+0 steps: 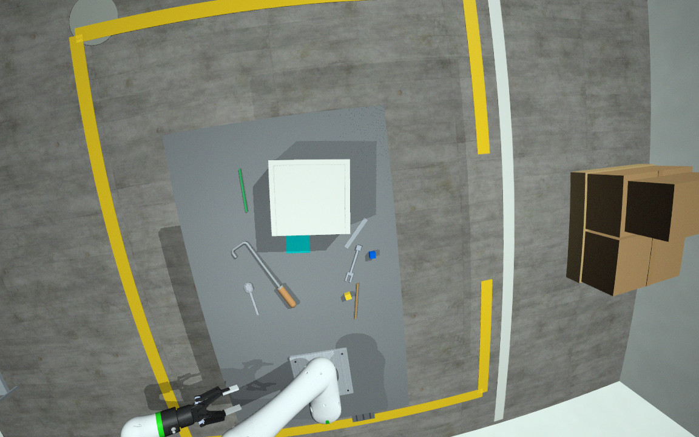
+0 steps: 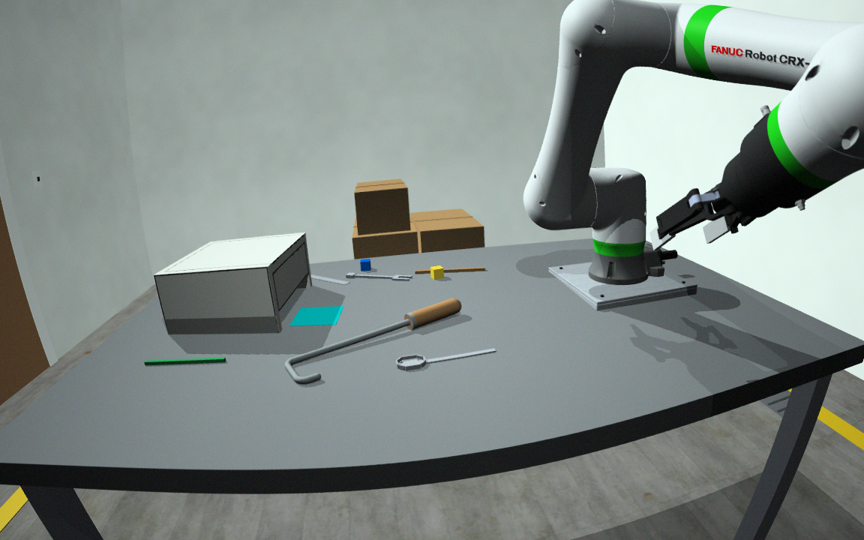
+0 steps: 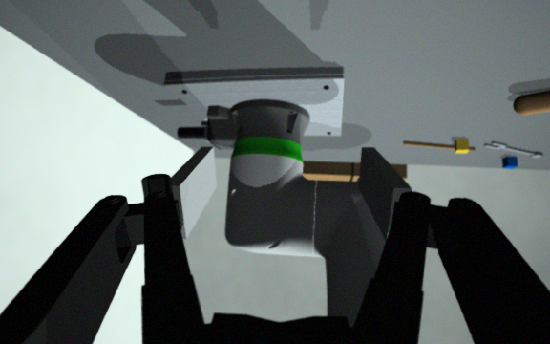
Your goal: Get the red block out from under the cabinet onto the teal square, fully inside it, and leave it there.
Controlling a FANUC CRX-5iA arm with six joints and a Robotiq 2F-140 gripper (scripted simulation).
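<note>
Now: the long grey hook tool 440 mm ahead of my hand, 190 mm below it and 180 mm to the right of it. Round my hand: yellow block (540 mm to the right, 310 mm ahead, 190 mm below); teal square (580 mm ahead, 360 mm to the right, 200 mm below); brown stick (570 mm to the right, 270 mm ahead, 200 mm below).
</note>
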